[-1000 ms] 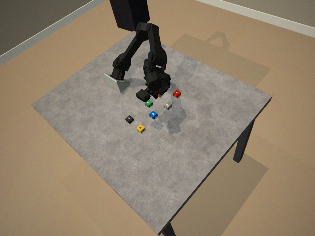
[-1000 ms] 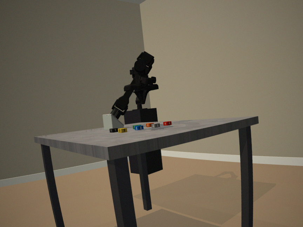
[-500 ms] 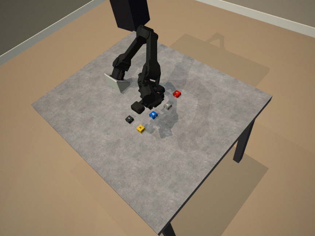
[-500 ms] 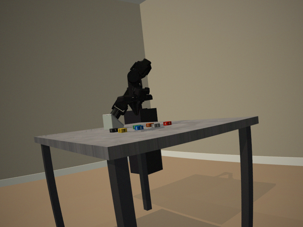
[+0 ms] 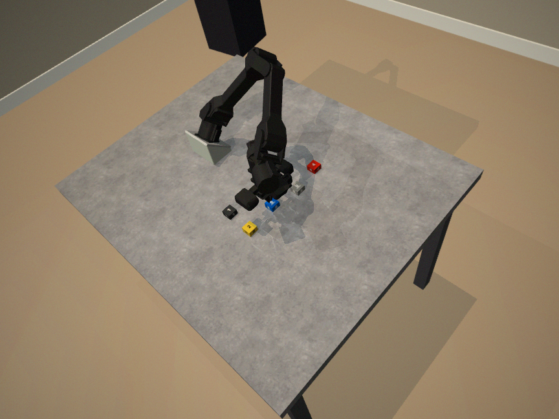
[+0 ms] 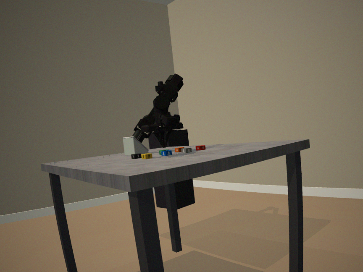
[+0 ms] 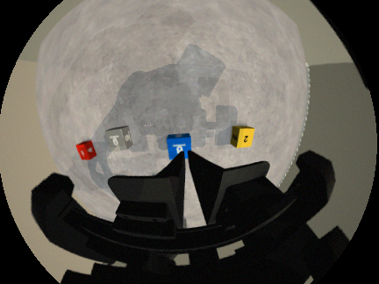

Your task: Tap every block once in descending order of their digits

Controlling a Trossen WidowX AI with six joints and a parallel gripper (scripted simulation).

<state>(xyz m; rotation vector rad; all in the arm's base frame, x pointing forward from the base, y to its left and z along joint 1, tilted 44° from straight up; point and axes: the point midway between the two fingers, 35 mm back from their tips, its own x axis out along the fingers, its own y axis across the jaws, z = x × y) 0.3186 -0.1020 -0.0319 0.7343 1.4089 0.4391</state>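
Now: gripper tip 20 mm above the blue block and 10 mm to the right of it. The rest, counted from my gripper tip: yellow block (100 mm to the right, 20 mm below, 10 mm behind); then green block (70 mm behind, 60 mm to the left, 20 mm below); then grey block (100 mm to the left, 40 mm ahead, 20 mm below).
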